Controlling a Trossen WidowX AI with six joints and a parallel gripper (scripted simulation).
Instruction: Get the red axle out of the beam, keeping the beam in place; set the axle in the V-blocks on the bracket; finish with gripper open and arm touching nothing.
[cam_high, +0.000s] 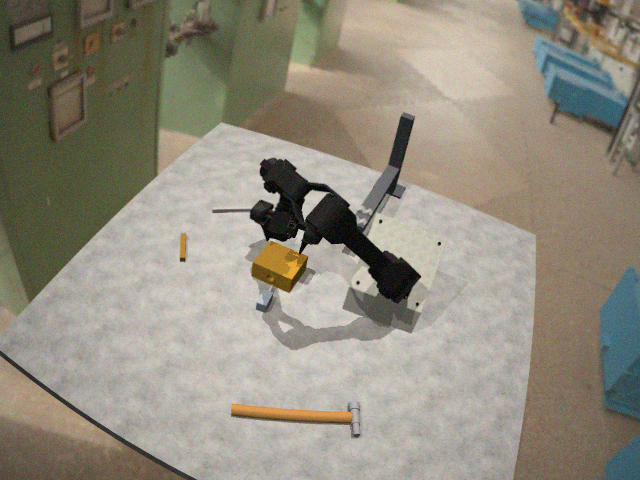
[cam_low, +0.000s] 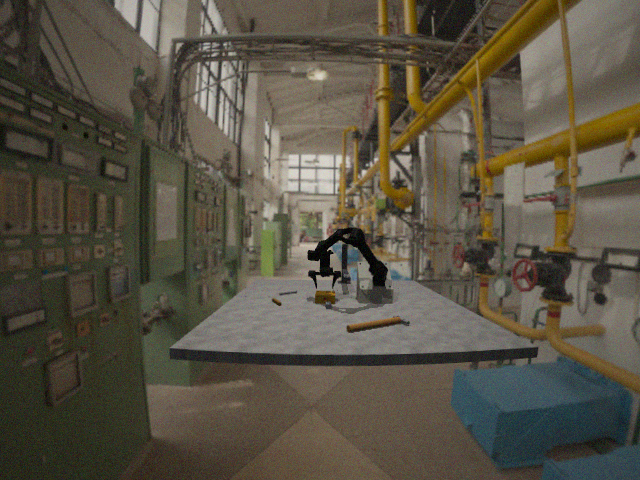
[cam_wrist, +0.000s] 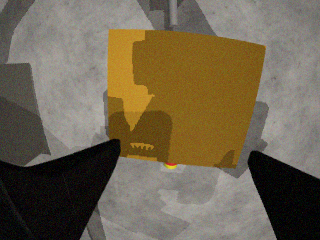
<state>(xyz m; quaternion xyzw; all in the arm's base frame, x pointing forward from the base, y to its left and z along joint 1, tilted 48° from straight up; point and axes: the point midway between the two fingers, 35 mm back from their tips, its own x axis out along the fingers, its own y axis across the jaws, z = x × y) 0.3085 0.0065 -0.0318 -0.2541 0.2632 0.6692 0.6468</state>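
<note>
My gripper tip is now 10 mm past the beam, 30 mm to the right of it and 40 mm above it. Round my gripper tip: short orange stick: 260 mm ahead, 90 mm to the left, 60 mm below; then block: 20 mm behind, 130 mm to the left, 60 mm below.
</note>
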